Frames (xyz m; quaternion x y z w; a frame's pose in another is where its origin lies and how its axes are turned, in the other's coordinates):
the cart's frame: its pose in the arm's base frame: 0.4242 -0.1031 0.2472 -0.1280 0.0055 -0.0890 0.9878
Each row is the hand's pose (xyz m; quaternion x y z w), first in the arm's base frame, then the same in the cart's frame.
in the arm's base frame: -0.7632 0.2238 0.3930 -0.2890 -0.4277 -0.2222 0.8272
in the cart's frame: -1.2247 0.0669 0.1834 -0.1403 -0.4243 -0.2022 0.8715
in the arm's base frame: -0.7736 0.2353 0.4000 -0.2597 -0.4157 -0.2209 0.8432
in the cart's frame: -1.2369 0.0743 0.1927 -0.1104 -0.4101 -0.1978 0.8835
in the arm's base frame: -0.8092 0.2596 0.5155 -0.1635 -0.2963 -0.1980 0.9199
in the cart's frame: -1.2749 0.0619 0.3093 -0.0163 -0.2869 -0.1525 0.9456
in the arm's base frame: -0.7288 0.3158 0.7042 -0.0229 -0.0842 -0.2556 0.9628
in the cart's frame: -1.2035 0.0814 0.5087 0.1095 -0.0578 -0.1777 0.9763
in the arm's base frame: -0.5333 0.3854 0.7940 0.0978 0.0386 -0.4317 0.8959
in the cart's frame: -1.0223 0.1590 0.6197 0.2102 0.0972 -0.3412 0.9110
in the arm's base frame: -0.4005 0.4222 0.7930 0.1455 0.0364 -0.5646 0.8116
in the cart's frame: -0.8982 0.2174 0.6324 0.2475 0.1167 -0.4800 0.8335
